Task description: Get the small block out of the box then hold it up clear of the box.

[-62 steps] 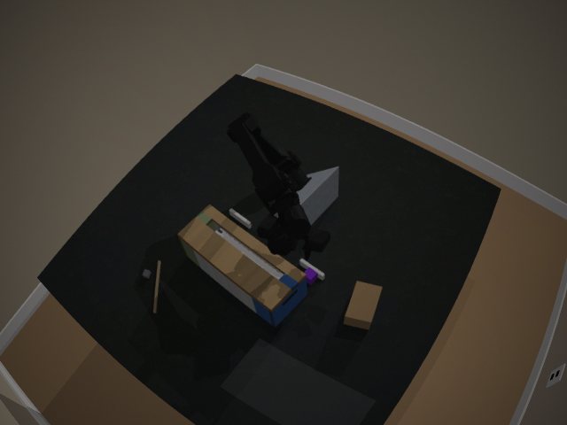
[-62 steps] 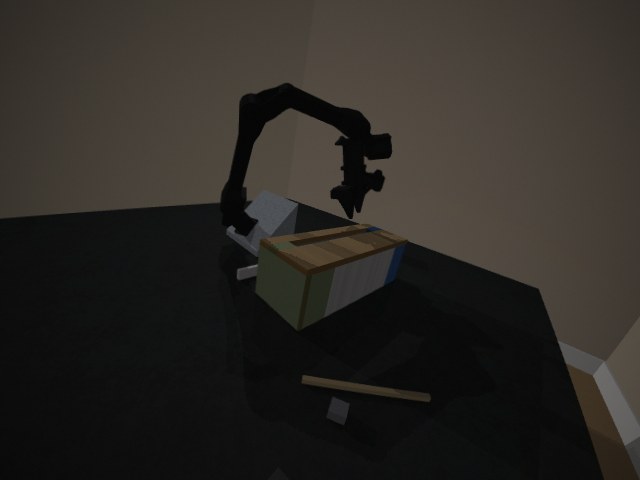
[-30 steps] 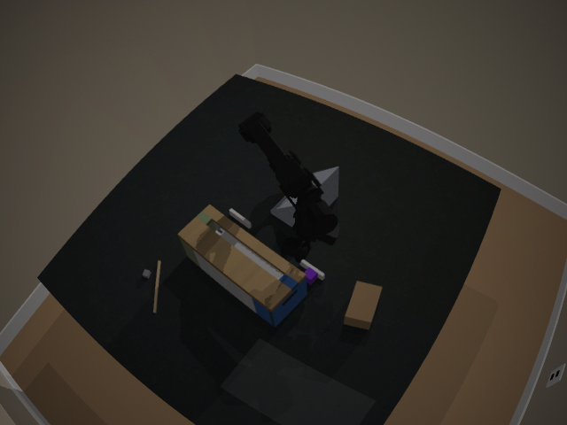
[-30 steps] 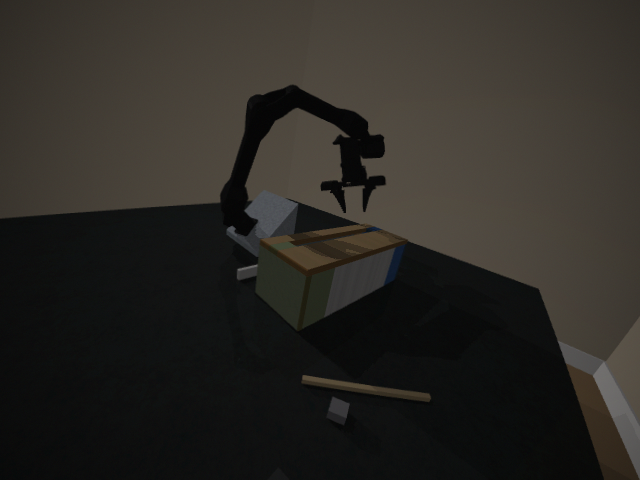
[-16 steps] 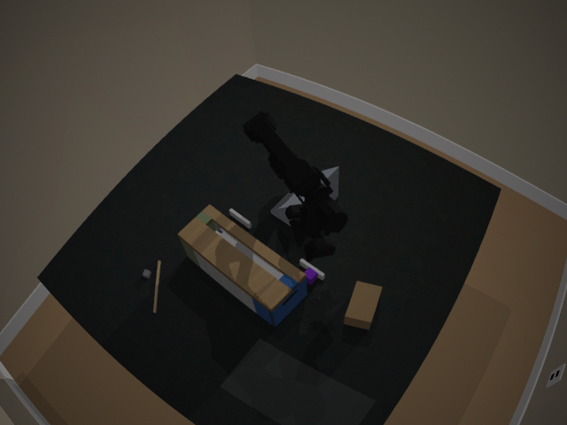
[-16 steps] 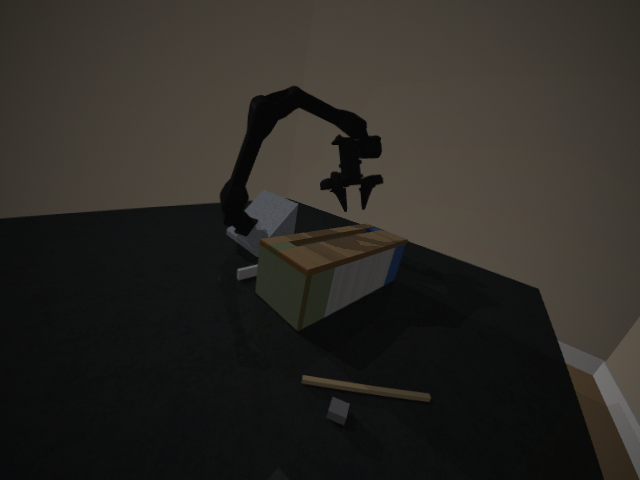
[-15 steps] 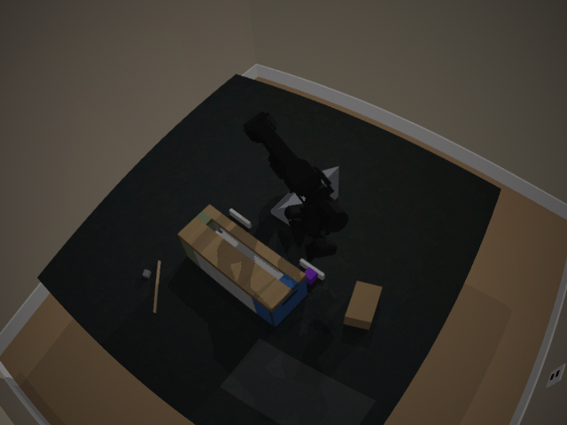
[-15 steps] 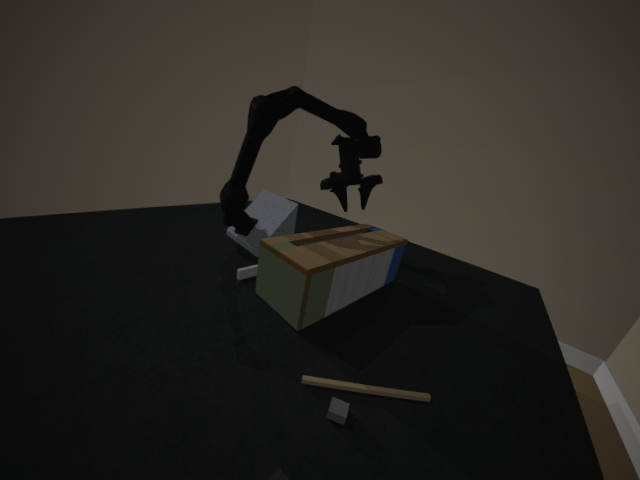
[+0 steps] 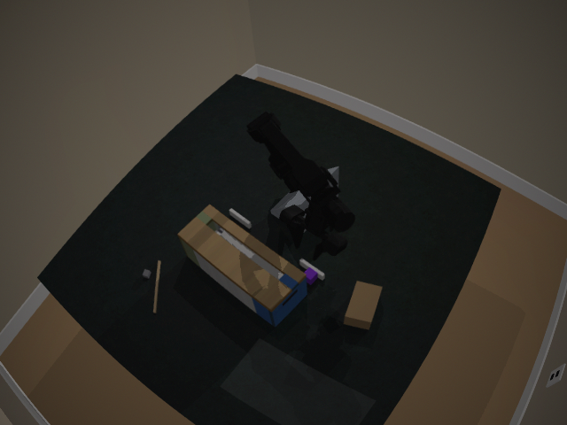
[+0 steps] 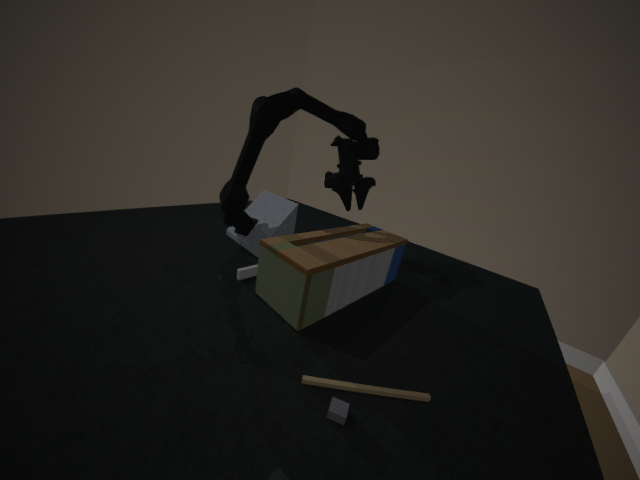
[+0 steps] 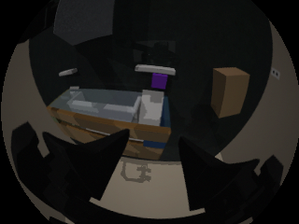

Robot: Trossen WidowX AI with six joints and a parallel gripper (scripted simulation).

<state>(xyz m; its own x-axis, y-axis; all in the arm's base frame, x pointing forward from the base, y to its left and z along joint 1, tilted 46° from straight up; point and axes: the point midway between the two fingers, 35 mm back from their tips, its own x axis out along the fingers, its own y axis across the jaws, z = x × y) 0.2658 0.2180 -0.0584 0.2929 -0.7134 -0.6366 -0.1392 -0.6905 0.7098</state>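
The purple block is 10 mm behind my gripper tip and 150 mm below it. Also, from my gripper tip: long box (50 mm ahead, 170 mm to the right, 100 mm below); then wooden stick (280 mm ahead, 390 mm to the right, 160 mm below); then brown carton (190 mm to the left, 130 mm below).
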